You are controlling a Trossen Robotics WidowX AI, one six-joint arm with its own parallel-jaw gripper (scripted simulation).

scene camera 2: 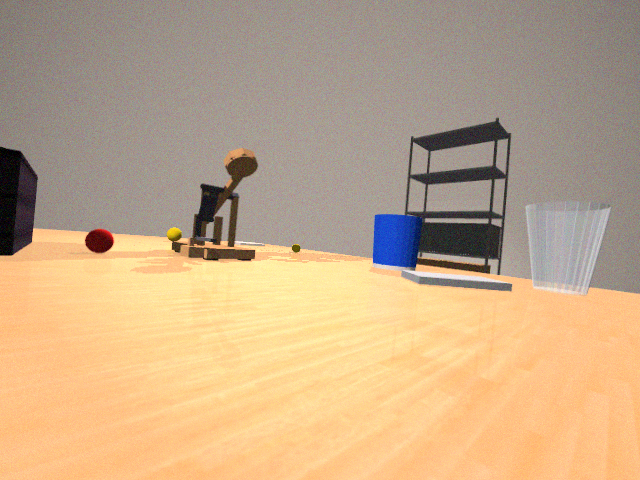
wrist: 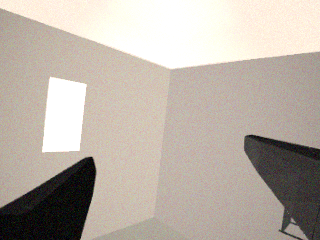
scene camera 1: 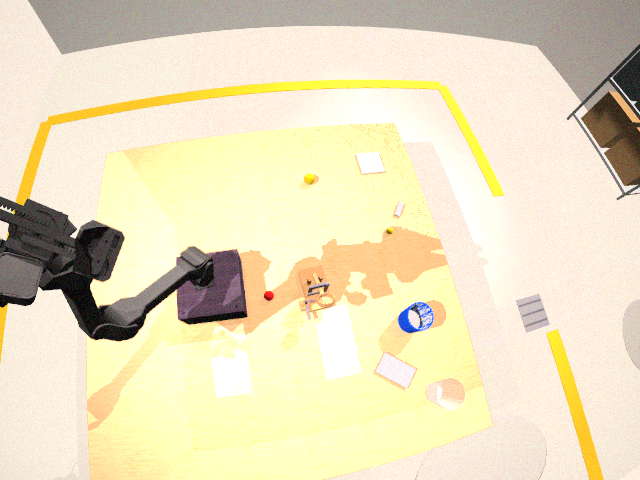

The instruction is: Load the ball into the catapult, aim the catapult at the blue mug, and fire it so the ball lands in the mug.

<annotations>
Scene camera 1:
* my gripper: 28,213
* clear cup: 449,394
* wooden catapult: 313,281
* flat grey tile: 391,368
</annotations>
